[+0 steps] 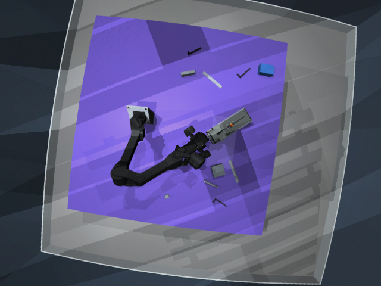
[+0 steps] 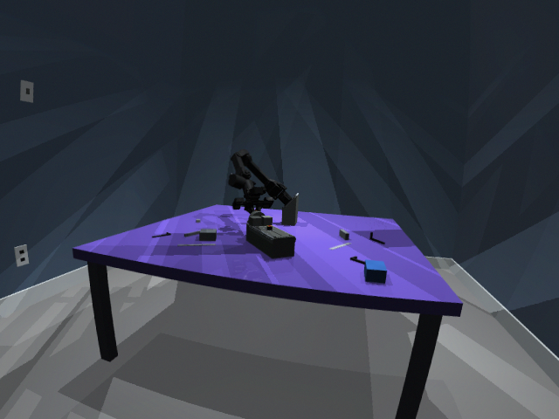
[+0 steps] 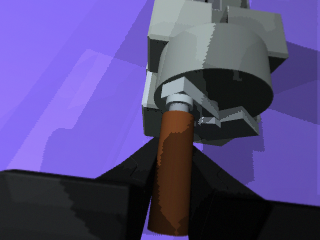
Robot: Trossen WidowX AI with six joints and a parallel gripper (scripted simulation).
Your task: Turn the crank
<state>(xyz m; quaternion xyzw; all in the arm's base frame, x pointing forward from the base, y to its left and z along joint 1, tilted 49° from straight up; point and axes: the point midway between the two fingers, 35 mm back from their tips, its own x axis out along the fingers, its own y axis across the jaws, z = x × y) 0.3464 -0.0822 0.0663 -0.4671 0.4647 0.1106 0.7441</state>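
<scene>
Now: the brown crank handle 1 cm behind my gripper tip, 1 cm to the right of it and 2 cm above it. Also, from my gripper tip: dark block 12 cm behind, 39 cm to the left, 7 cm below; then red pointer 15 cm ahead, 8 cm to the left; then grey block 10 cm ahead, 19 cm to the right, 7 cm below.
</scene>
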